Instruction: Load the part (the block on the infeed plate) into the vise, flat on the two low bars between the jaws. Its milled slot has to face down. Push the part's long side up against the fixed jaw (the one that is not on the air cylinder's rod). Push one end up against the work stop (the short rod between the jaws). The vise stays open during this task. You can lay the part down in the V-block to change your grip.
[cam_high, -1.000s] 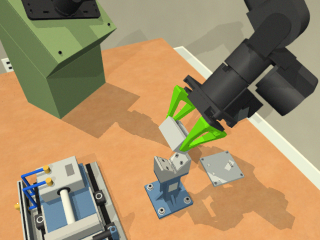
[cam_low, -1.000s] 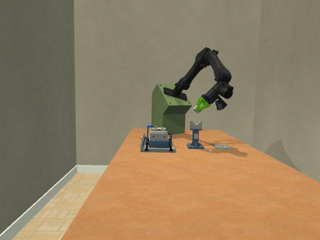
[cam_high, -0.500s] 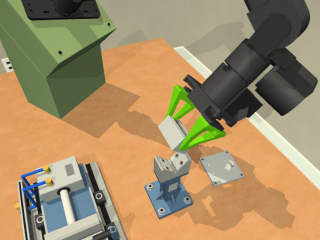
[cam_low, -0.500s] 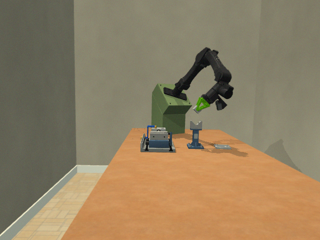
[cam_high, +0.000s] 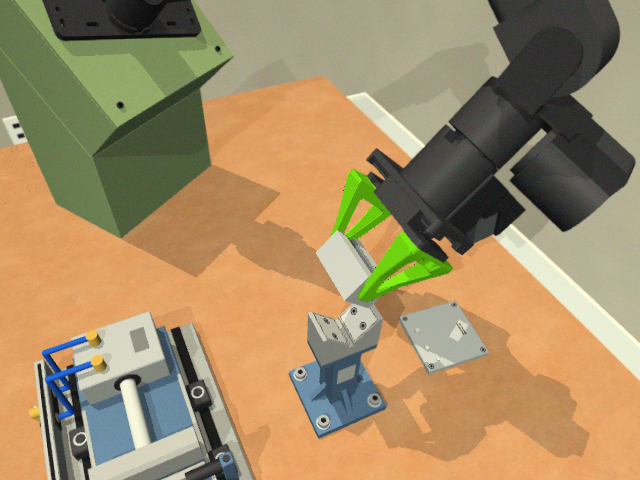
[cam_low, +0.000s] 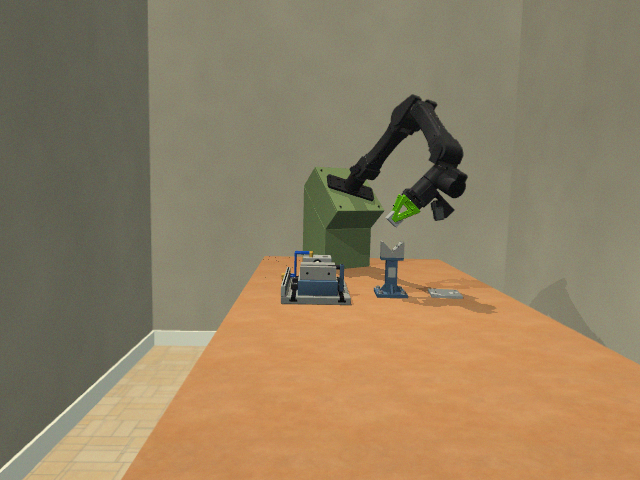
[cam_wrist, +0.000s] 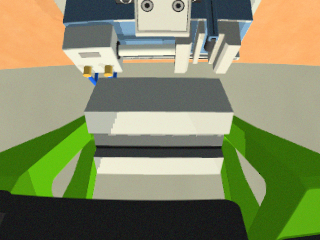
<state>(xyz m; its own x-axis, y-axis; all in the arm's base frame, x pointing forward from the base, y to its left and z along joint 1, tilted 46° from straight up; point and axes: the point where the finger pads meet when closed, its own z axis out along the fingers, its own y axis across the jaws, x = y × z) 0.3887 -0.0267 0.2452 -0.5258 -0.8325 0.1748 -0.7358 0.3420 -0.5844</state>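
Right now the grey part is 10 mm to the left of my hand. The rest, counted from my hand: moving jaw: 10 mm ahead, 220 mm to the right, 150 mm below; work stop: 50 mm ahead, 180 mm to the right, 140 mm below; white cylinder rod: 50 mm behind, 220 mm to the right, 150 mm below.
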